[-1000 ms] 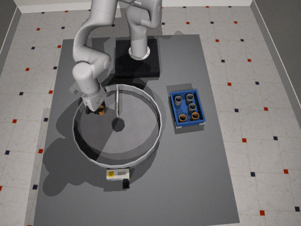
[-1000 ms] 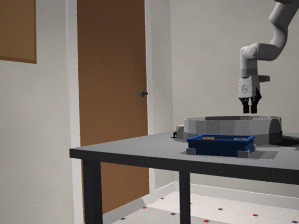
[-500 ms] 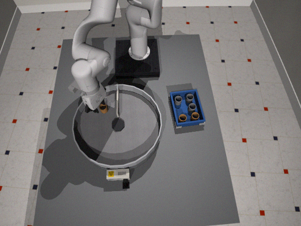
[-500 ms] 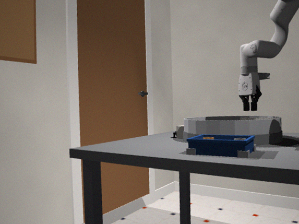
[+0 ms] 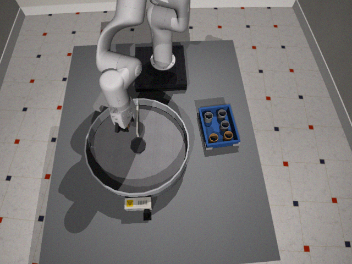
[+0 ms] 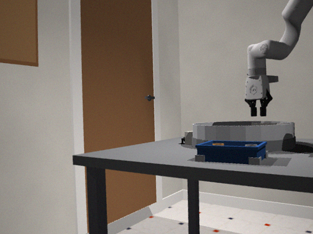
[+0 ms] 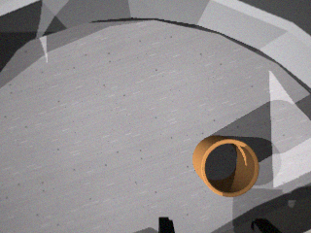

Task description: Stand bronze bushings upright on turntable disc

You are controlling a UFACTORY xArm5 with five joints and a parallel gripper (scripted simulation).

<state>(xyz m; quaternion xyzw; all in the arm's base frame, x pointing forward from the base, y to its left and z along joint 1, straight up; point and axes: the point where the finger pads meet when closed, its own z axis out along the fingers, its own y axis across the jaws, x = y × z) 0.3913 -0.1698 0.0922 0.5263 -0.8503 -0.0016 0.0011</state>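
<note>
Right now the blue crate is 39 cm to the left of my hand, 12 cm below it and 1 cm behind it. Also, from my hand: turntable disc (9 cm below, 6 cm ahead, 3 cm to the left).
</note>
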